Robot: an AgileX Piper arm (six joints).
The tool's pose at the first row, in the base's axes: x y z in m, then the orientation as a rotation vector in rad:
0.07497 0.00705 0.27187 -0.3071 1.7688 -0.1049
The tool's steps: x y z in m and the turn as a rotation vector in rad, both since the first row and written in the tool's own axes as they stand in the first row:
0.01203 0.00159 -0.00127 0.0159 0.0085 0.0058
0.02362 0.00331 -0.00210 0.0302 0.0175 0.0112
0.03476 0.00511 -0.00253 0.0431 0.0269 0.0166
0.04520 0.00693 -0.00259 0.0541 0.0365 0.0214
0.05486 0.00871 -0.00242 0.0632 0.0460 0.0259
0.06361 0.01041 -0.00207 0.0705 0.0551 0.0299
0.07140 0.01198 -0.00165 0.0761 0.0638 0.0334
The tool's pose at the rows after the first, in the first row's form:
0.07122 0.00529 0.26039 -0.2904 1.7764 -0.1162
0.06796 0.00382 0.24921 -0.2752 1.7845 -0.1265
0.06515 0.00258 0.23834 -0.2609 1.7930 -0.1356
0.06284 0.00158 0.22804 -0.2485 1.8018 -0.1436
0.06091 0.00077 0.21845 -0.2377 1.8107 -0.1501
0.05933 0.00014 0.20969 -0.2286 1.8193 -0.1552
0.05803 -0.00036 0.20185 -0.2212 1.8276 -0.1592

